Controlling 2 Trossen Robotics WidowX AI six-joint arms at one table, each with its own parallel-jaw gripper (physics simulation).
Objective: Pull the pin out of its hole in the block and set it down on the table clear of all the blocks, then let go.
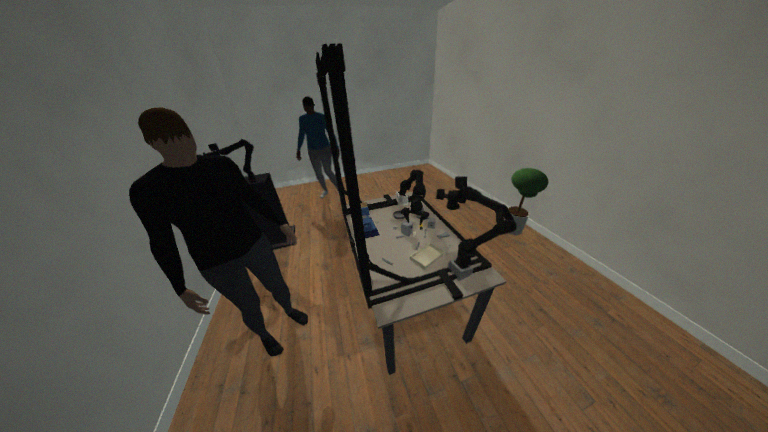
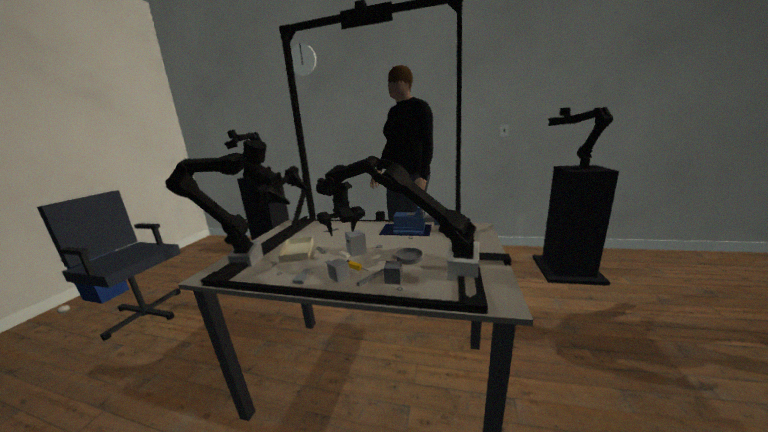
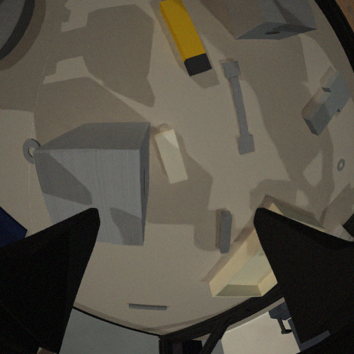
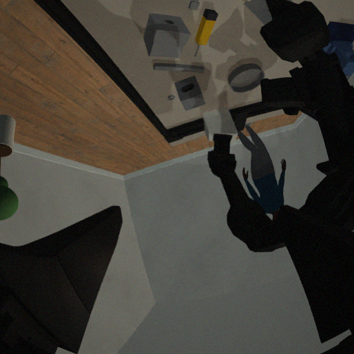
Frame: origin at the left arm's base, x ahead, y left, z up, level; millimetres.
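Seen in the pictures: left gripper, fingertip midpoint: [image 1: 414, 223] [image 2: 342, 233]; right gripper, fingertip midpoint: [image 1: 444, 196] [image 2: 298, 196]; left arm's base at its link origin: [image 1: 401, 194] [image 2: 463, 251]; right arm's base at its link origin: [image 1: 461, 264] [image 2: 243, 248].
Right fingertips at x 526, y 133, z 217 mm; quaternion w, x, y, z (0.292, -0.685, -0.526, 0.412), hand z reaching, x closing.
Note:
Pixels of each thing's top centre, then the offset from my right fingertips to it.
- short grey peg at its top centre: [image 2: 320, 248] dx +90, dy -204, dz -296 mm
- yellow screwdriver at its top centre: [image 2: 356, 264] dx -138, dy -95, dz -290 mm
- cream tray at its top centre: [image 2: 296, 245] [image 1: 427, 253] dx +200, dy -182, dz -277 mm
- grey dish at its top centre: [image 2: 409, 253] [image 1: 399, 213] dx -314, dy -216, dz -286 mm
Three grey blocks stand on the table: a tall one [image 2: 354, 243] [image 3: 100, 175] with a slot in one side, one [image 2: 338, 270] [image 4: 165, 40] with a round hole on top, and a small one [image 2: 392, 272] [image 4: 190, 95] with a dark oval opening. No pin can be made out standing in any hole. A short grey peg [image 3: 225, 232] [image 2: 320, 250] lies apart from the blocks. My left gripper [image 2: 342, 229] [image 3: 178, 217] is open and empty, above the table near the tall block. My right gripper [image 2: 295, 195] [image 4: 202, 214] is open and empty, raised high and far from the blocks.
A yellow screwdriver [image 2: 354, 265] [image 3: 181, 30], a cream piece [image 3: 171, 156], a bar with square ends [image 3: 239, 107], a stepped grey piece [image 3: 325, 105] and a cream tray [image 1: 425, 256] lie around. A grey dish [image 2: 408, 255] and a blue object [image 2: 409, 222] stand on the other side.

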